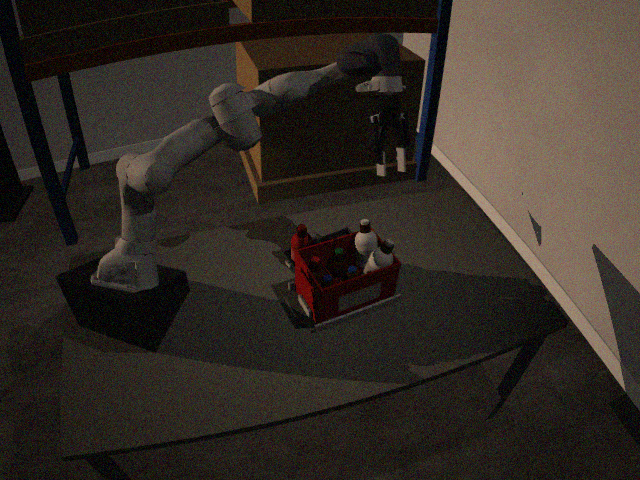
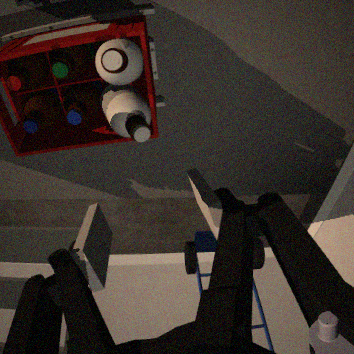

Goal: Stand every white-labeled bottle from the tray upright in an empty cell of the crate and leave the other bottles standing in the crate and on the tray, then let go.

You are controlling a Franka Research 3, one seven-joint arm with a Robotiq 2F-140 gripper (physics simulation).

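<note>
The red crate (image 1: pixel 388 285) (image 2: pixel 151 90) stands on the table. A white bottle (image 1: pixel 366 242) (image 2: pixel 132 67) stands about upright in its right-end back cell. A second white bottle (image 1: pixel 379 260) (image 2: pixel 120 106) is in the right-end front cell, tilted, its neck leaning outward over the crate rim. Bottles with a red cap (image 1: pixel 315 259) (image 2: pixel 14 83), a green cap (image 1: pixel 338 251) (image 2: pixel 60 70) and blue caps (image 1: pixel 352 270) (image 2: pixel 74 118) are in other cells. My gripper (image 1: pixel 391 164) (image 2: pixel 147 202) is open and empty, high above and behind the crate's right end. The tray is too dark to make out clearly.
A red bottle (image 1: pixel 297 246) stands outside the crate at its back left corner. Dark, unclear shapes lie behind and left of the crate. A large cardboard box (image 1: pixel 320 124) and a blue rack post (image 1: pixel 433 103) stand behind the table; a pale wall (image 1: pixel 542 129) is at the right.
</note>
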